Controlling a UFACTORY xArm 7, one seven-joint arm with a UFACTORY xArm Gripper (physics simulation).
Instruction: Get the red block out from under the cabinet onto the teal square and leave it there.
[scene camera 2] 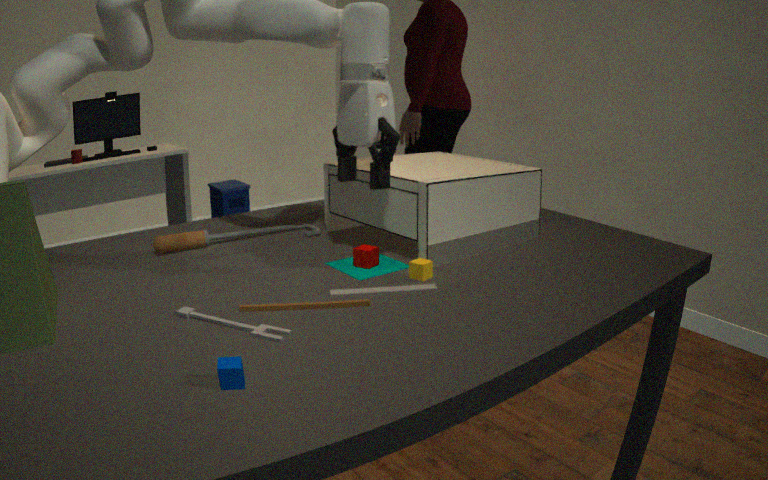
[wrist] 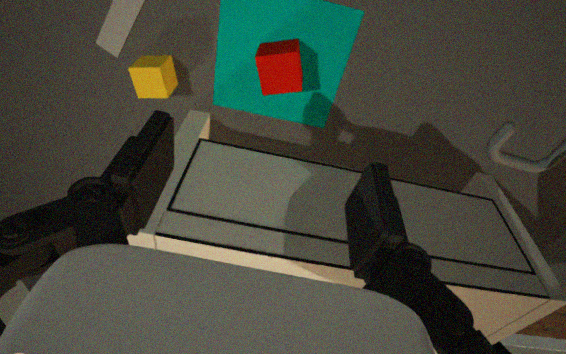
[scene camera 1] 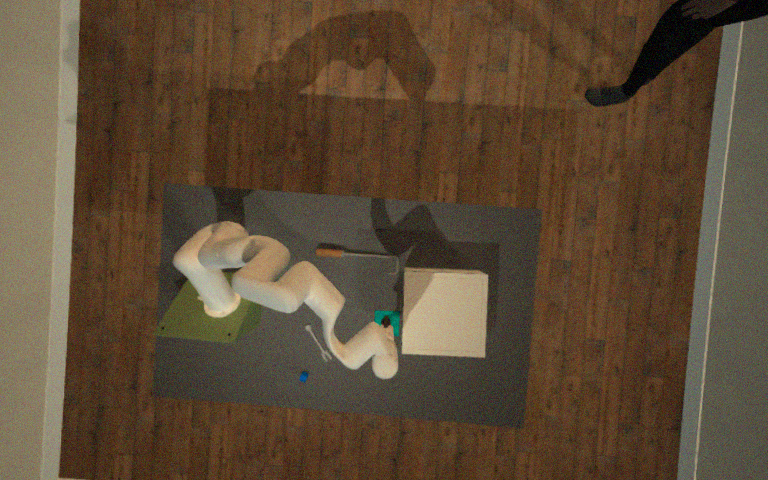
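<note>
The red block rests on the teal square, inside its edges. The teal square also shows in scene camera 1, partly hidden by the arm. It lies in front of the cabinet, outside its open underside. My gripper is open and empty. It hangs well above the red block, at about the height of the cabinet's top. In scene camera 1 the arm hides most of the gripper, and the red block does not show there.
A yellow block stands beside the square, near the cabinet's corner leg. A pale strip, a wooden stick, a fork-like tool and a blue block lie nearer. A wood-handled hook lies behind.
</note>
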